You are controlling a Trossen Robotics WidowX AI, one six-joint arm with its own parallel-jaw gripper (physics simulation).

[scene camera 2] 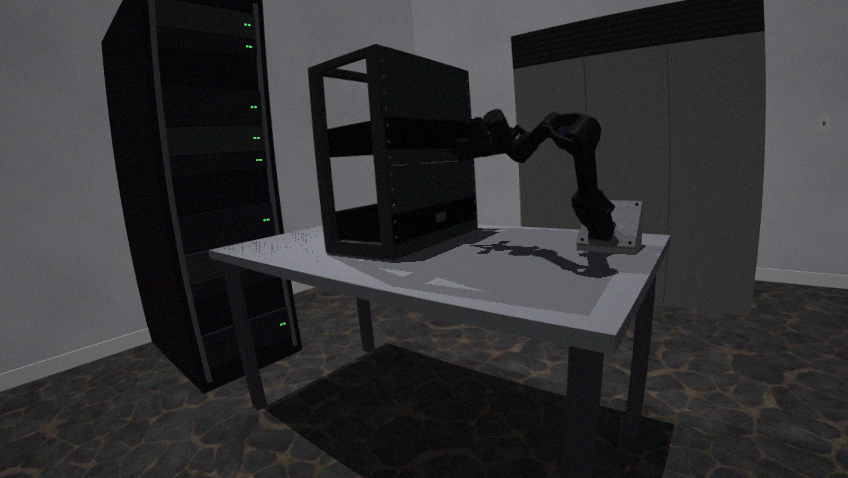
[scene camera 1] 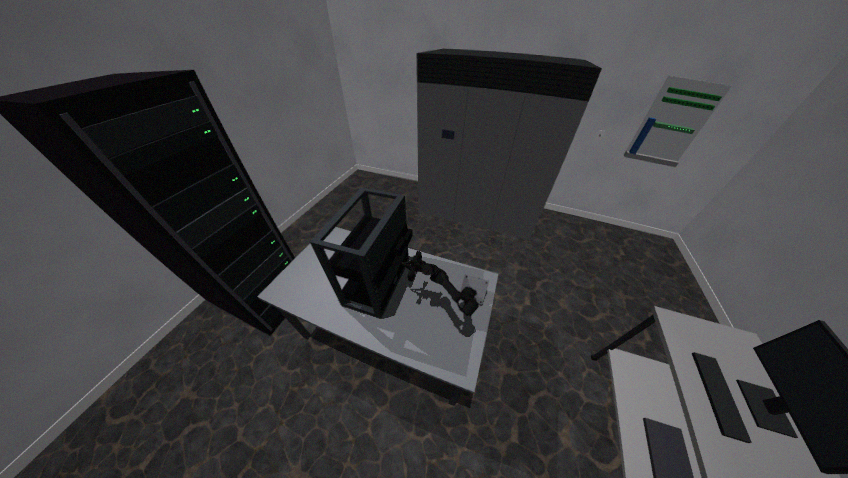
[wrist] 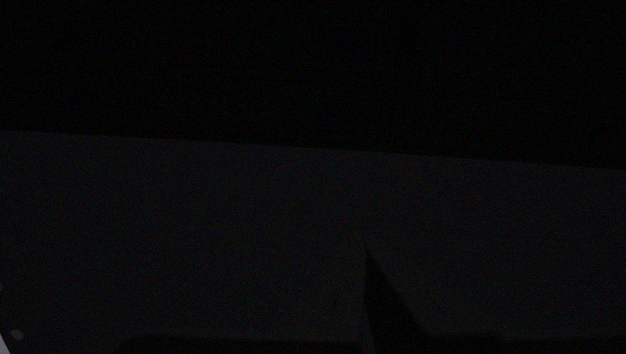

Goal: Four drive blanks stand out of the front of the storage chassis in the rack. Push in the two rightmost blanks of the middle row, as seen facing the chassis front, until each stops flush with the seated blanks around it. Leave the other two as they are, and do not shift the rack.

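Seen in the pictures: gripper, fingertip midpoint: point(scene camera 2: 450, 152) point(scene camera 1: 401, 263) point(wrist: 361, 248); arm's base, origin of the base link: point(scene camera 2: 602, 230) point(scene camera 1: 470, 293).
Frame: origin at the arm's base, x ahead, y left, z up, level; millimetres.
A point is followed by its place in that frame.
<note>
The rack point(scene camera 1: 384, 224) @(x 487, y 159, z 546 mm) point(scene camera 2: 378, 89) @(x 457, y 384, z 423 mm) stands upright on the table. The storage chassis point(scene camera 2: 418, 133) @(x 455, y 242, z 304 mm) is the black band across its front, above a dark grey panel point(scene camera 2: 424, 181) @(x 475, y 211, z 159 mm). The drive blanks cannot be told apart in the dark scene views, nor which stand out. My gripper point(scene camera 1: 407, 264) @(x 424, y 135, z 244 mm) point(scene camera 2: 458, 149) @(x 424, y 135, z 244 mm) is shut and empty, close in front of the rack at the far part of the chassis front. In the wrist view the finger tips point(wrist: 366, 242) @(x 424, y 135, z 244 mm) show as a dark wedge low in the picture, before a dark grey surface; above it is near black. Contact is not visible.
The white table point(scene camera 1: 290, 279) @(x 1228, y 414, z -55 mm) point(scene camera 2: 570, 314) @(x -103, y 488, z -55 mm) carries the rack and the arm's base plate point(scene camera 1: 478, 285) @(x -36, y -50, z 45 mm) point(scene camera 2: 626, 222) @(x -62, y -29, z 22 mm). A tall server cabinet point(scene camera 1: 35, 124) point(scene camera 2: 124, 148) stands behind the rack. A large grey cabinet point(scene camera 1: 481, 148) point(scene camera 2: 623, 178) stands beyond the table. A desk with a monitor point(scene camera 1: 813, 391) is at right.
</note>
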